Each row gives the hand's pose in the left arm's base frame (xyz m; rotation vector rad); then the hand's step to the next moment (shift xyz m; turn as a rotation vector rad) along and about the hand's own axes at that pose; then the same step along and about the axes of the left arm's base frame.
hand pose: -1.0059 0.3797 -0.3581 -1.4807 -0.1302 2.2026
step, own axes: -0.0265 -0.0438 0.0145 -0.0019 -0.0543 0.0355
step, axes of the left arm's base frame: 0.0096 0.0296 0.0431 -0.0130 0.0535 0.0344
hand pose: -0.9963 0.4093 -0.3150 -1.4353 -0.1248 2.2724
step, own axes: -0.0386 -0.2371 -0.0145 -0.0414 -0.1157 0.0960
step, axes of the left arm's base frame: 0.1027 0.1941 0.0984 -0.0321 0.1016 0.1138
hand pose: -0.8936 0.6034 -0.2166 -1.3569 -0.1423 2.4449
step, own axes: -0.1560 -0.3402 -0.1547 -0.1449 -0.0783 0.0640
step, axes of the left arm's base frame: 0.2889 0.2539 0.1268 0.0359 0.0289 0.1706
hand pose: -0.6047 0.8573 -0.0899 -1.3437 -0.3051 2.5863
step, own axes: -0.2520 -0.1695 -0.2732 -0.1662 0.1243 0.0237
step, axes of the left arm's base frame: 0.3816 0.1151 0.0895 0.0627 -0.1673 0.1082
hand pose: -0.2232 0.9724 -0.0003 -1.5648 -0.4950 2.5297
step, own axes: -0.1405 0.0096 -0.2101 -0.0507 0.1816 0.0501
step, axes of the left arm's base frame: 0.2512 -0.0038 0.0296 -0.0097 -0.1948 0.0018
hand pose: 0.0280 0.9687 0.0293 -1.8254 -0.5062 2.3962
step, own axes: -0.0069 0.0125 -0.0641 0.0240 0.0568 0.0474
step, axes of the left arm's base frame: 0.0645 -0.0003 -0.0124 -0.0445 -0.0569 -0.0288
